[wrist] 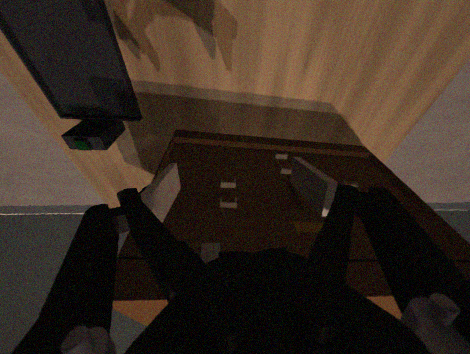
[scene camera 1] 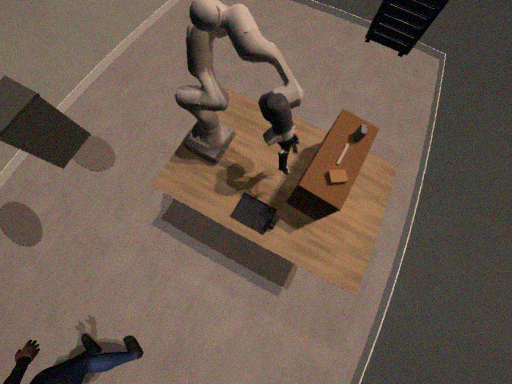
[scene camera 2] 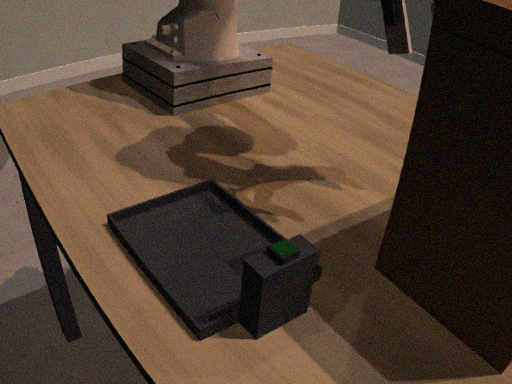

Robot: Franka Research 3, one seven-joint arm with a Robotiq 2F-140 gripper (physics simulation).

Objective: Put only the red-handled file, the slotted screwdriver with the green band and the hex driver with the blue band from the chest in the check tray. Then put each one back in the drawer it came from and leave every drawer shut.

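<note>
The wooden chest [scene camera 1: 320, 172] [scene camera 2: 450, 165] [wrist: 200, 167] stands on the table, its dark front with several small pale handles facing me in the wrist view. No drawer plainly stands out, but the front is dim and partly hidden by my fingers. My gripper [scene camera 1: 289, 156] [wrist: 235, 172] is wide open and empty, in the air before the chest's front; one finger shows at the upper right in scene camera 2. The black check tray [scene camera 1: 252, 212] [scene camera 2: 185, 240] [wrist: 75, 55] lies flat with no tool seen in it. The red-handled file, slotted screwdriver and hex driver do not show.
A dark block with a green top [scene camera 1: 272, 222] [scene camera 2: 282, 285] [wrist: 92, 134] adjoins the tray. On the chest top are a small dark object [scene camera 1: 359, 133], a white strip [scene camera 1: 343, 153] and a light-brown block [scene camera 1: 337, 176]. A dull yellow patch [wrist: 307, 226] shows on the chest's front.
</note>
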